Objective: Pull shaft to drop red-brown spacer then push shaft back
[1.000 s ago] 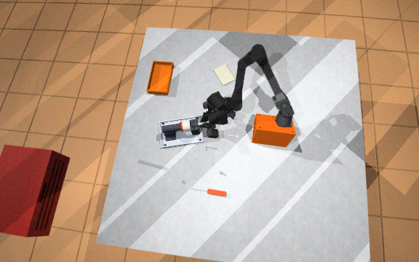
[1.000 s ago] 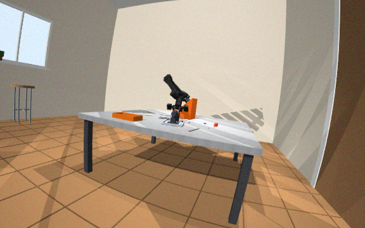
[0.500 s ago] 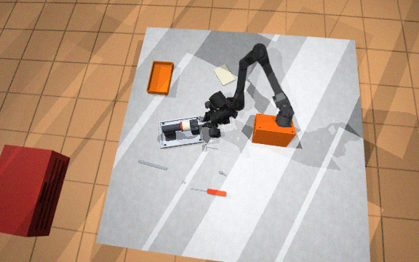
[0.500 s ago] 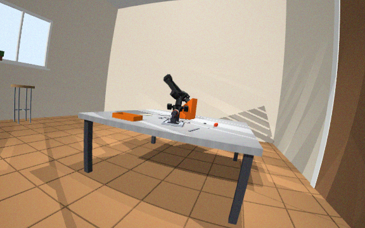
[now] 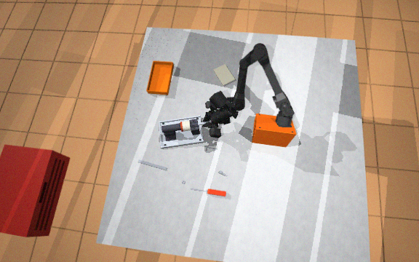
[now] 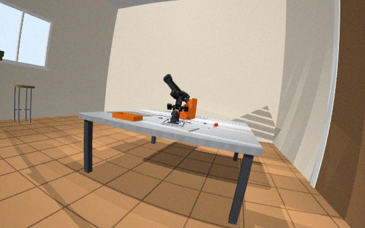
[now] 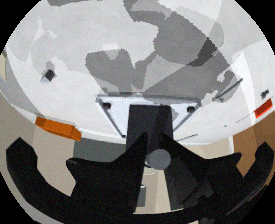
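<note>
My gripper tip is 100 mm short of the red-brown spacer, 20 mm to the right of it and 20 mm below it. From my gripper tip the other things lie so: grey bar 270 mm ahead, 200 mm to the left, 50 mm below; then shaft 40 mm ahead, 10 mm to the left, 20 mm above; then cream pad 120 mm behind, 330 mm to the right, 50 mm below.
</note>
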